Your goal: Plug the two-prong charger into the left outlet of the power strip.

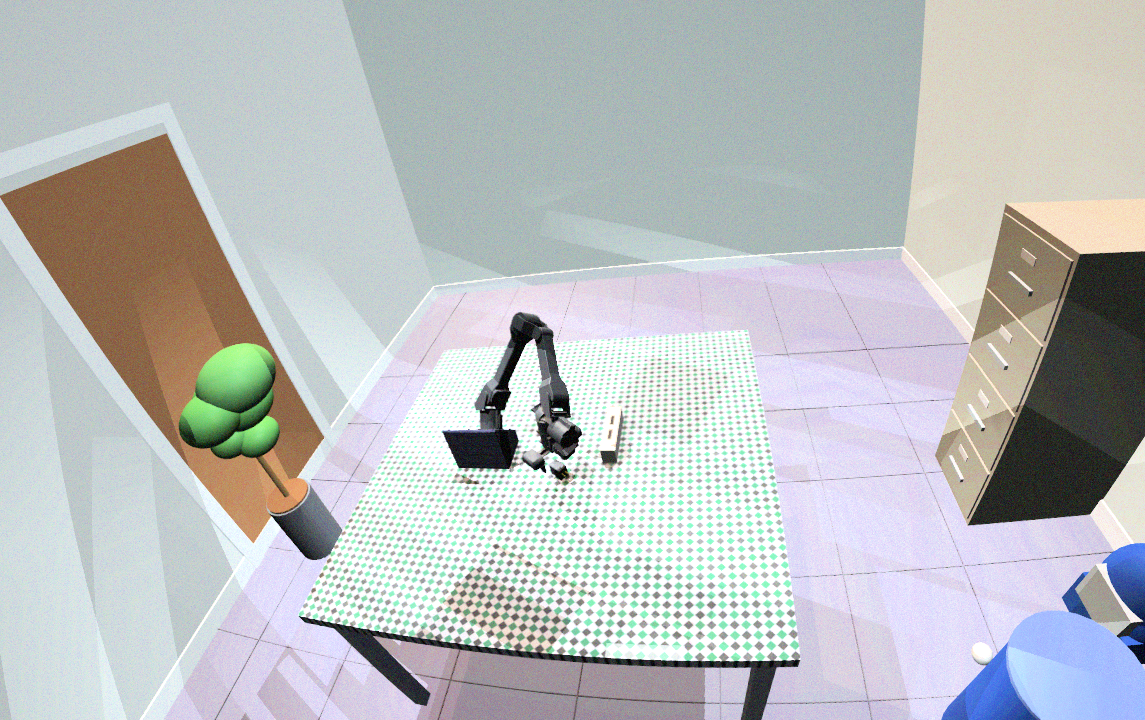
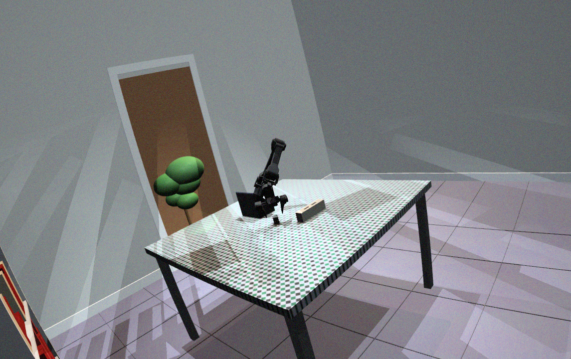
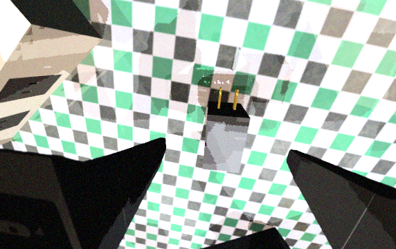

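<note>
Now: gripper tip 2 cm above the two-prong charger, 1 cm to the left of it and 1 cm short of it.
</note>
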